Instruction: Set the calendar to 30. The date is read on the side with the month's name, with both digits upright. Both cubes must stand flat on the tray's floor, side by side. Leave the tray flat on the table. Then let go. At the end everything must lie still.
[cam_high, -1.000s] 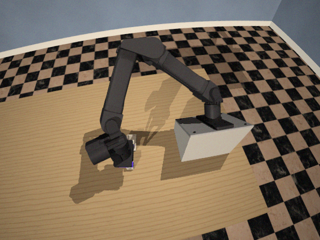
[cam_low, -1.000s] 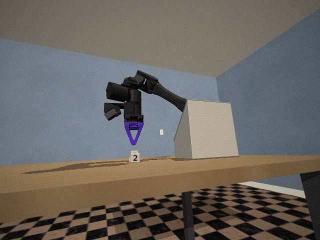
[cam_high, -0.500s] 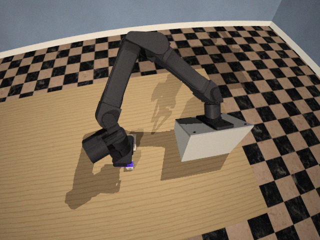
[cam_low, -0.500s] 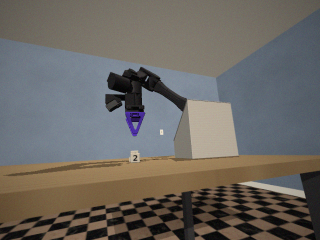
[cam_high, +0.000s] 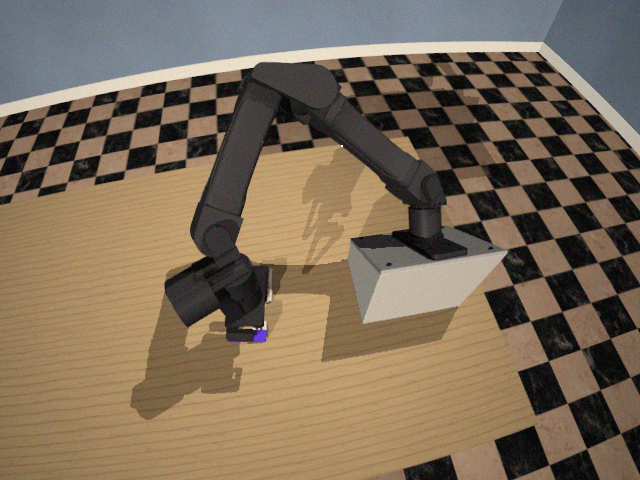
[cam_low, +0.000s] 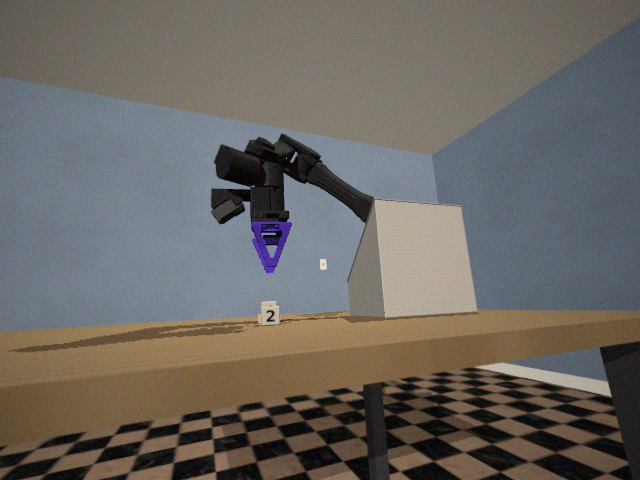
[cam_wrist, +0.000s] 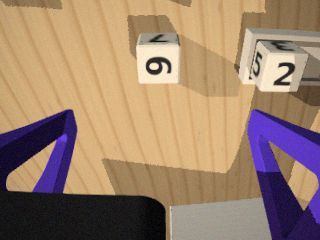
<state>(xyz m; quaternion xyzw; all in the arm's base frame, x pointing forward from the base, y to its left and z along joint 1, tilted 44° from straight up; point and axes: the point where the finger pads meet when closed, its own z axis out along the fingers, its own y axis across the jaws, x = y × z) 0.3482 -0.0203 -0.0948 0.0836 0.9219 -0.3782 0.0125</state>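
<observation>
Right now the white tray is 110 mm to the right of my hand, 100 mm below it and 20 mm behind it.
</observation>
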